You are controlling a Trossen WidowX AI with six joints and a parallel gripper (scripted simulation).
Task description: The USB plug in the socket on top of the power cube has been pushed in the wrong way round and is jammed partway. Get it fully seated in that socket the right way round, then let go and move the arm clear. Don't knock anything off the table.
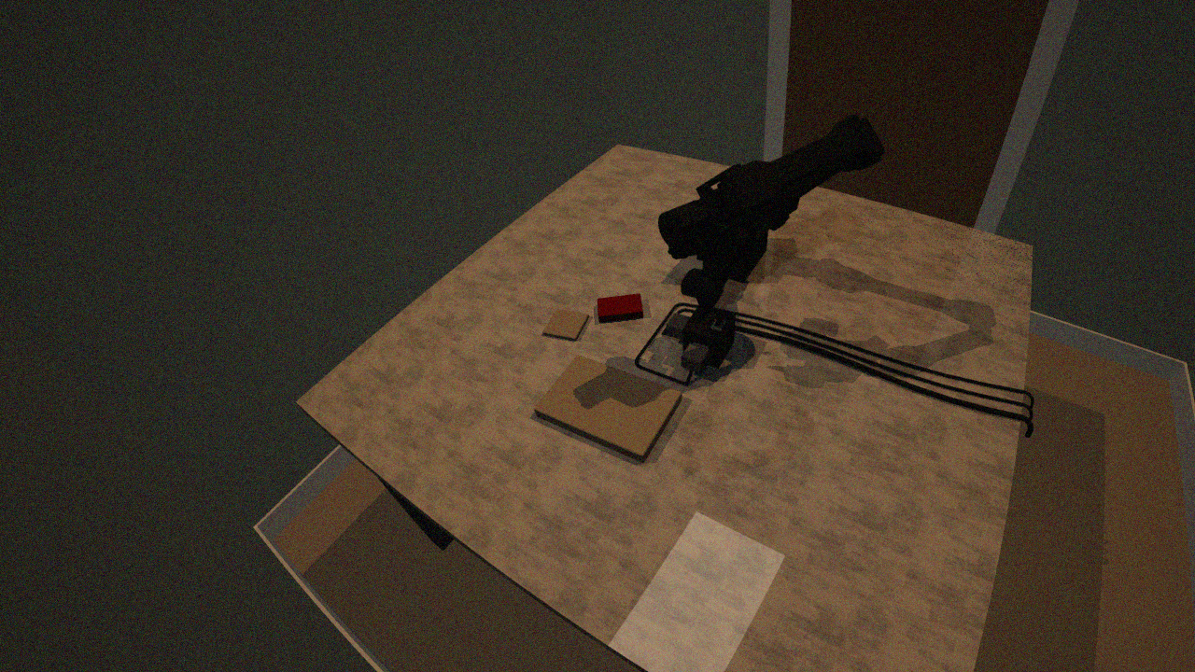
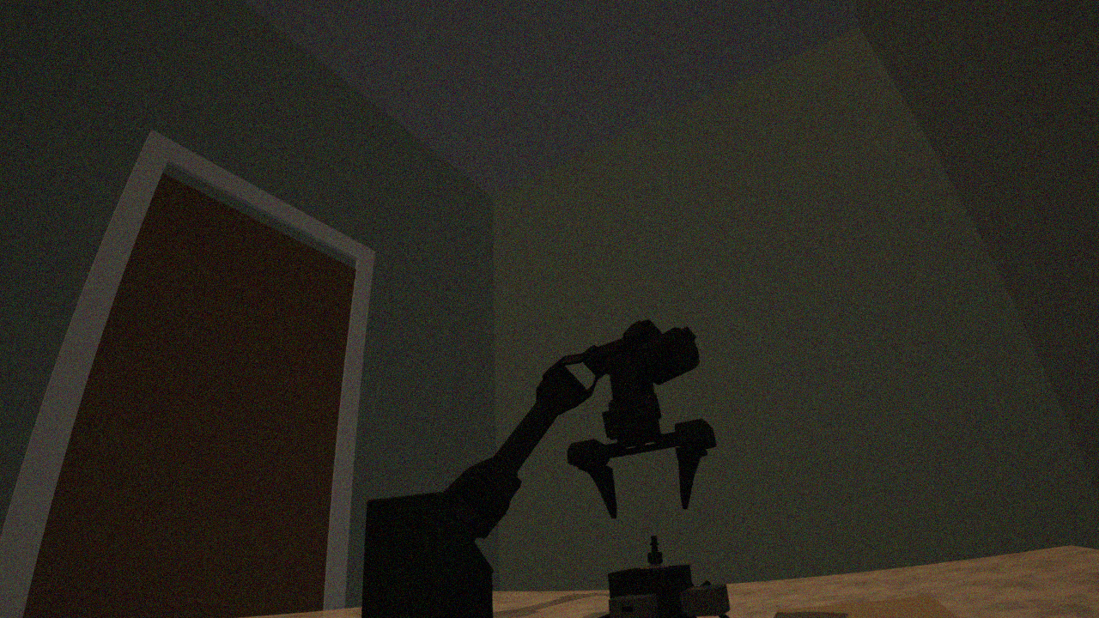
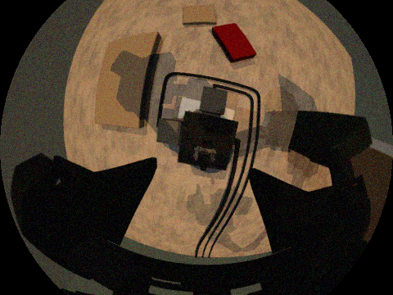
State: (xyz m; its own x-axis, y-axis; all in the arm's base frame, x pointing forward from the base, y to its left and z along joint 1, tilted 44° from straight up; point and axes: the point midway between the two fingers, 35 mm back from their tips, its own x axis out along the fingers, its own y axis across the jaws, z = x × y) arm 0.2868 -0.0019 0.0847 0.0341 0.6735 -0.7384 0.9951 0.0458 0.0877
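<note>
Now: gripper tip 10 mm to the right of the USB plug and 50 mm above it. The rest, counted from my gripper tip: red block (20 mm behind, 230 mm to the right, 130 mm below); then tan tile (70 mm ahead, 310 mm to the right, 140 mm below); then tan slab (210 mm ahead, 110 mm to the right, 130 mm below).
</note>
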